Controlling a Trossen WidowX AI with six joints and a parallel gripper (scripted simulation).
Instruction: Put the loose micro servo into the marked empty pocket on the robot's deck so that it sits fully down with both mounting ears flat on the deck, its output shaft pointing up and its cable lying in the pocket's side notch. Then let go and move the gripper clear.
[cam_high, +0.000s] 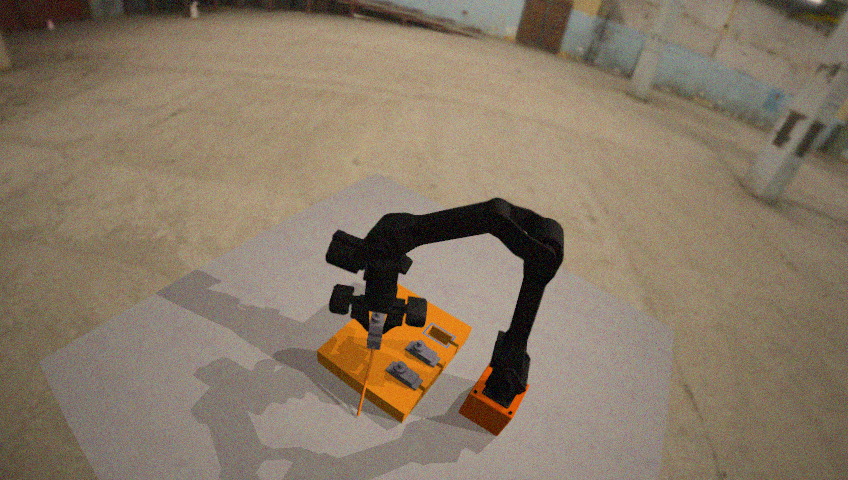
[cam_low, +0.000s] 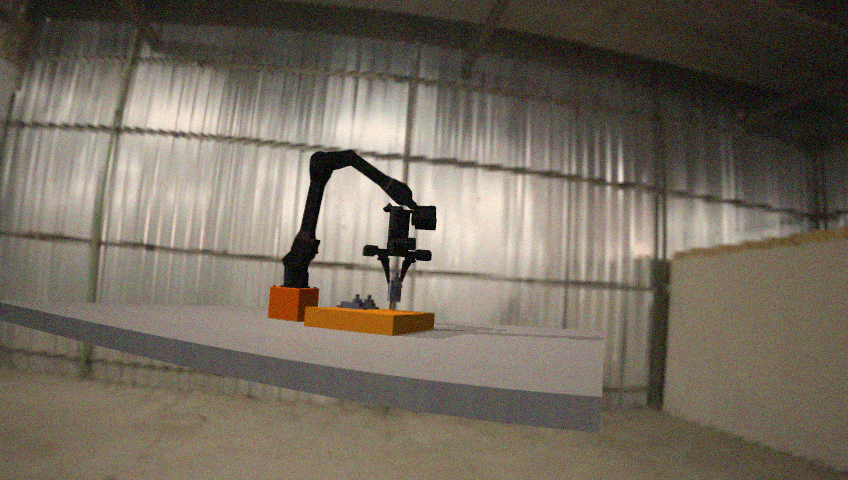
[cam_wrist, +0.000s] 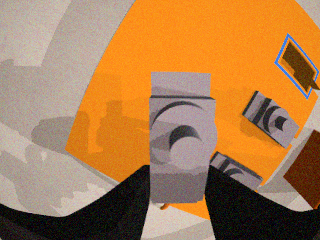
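Right now the orange deck is 2 cm ahead of my gripper tip, 6 cm to the right of it and 10 cm below it.
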